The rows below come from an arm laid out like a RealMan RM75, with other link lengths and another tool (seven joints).
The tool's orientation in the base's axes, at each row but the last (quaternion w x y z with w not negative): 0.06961 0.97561 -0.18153 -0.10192; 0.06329 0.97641 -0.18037 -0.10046; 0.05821 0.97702 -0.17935 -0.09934; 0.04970 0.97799 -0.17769 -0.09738; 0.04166 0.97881 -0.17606 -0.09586; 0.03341 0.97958 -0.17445 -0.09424; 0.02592 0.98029 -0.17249 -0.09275; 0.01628 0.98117 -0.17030 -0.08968; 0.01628 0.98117 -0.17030 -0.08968; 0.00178 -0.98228 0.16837 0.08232; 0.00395 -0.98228 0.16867 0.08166; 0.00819 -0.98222 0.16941 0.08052; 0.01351 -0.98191 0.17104 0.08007
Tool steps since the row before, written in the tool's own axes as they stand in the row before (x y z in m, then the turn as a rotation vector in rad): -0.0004 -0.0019 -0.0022 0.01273 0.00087 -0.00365; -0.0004 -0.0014 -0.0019 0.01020 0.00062 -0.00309; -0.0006 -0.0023 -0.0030 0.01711 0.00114 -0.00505; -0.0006 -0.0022 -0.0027 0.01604 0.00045 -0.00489; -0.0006 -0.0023 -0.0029 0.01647 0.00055 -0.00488; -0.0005 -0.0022 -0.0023 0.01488 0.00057 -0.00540; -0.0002 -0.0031 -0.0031 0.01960 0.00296 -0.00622; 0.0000 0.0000 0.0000 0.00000 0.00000 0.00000; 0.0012 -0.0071 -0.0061 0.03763 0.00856 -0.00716; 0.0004 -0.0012 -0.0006 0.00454 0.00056 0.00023; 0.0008 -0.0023 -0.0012 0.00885 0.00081 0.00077; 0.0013 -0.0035 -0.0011 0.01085 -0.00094 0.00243; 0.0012 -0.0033 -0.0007 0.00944 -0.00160 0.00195
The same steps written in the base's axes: 0.0008 0.0021 0.0019 0.01215 -0.00513 0.00148; 0.0005 0.0016 0.0017 0.00980 -0.00403 0.00133; 0.0009 0.0026 0.0027 0.01637 -0.00686 0.00212; 0.0008 0.0024 0.0024 0.01559 -0.00584 0.00206; 0.0008 0.0025 0.0027 0.01595 -0.00609 0.00199; 0.0007 0.0023 0.0021 0.01458 -0.00554 0.00277; 0.0014 0.0030 0.0028 0.01830 -0.00939 0.00296; 0.0000 0.0000 0.0000 0.00000 0.00000 0.00000; 0.0046 0.0063 0.0054 0.03331 -0.02073 0.00116; 0.0009 0.0010 0.0005 0.00400 -0.00202 -0.00095; 0.0017 0.0019 0.0010 0.00784 -0.00366 -0.00218; 0.0025 0.0028 0.0008 0.01002 -0.00261 -0.00416; 0.0023 0.0027 0.0005 0.00901 -0.00154 -0.00345
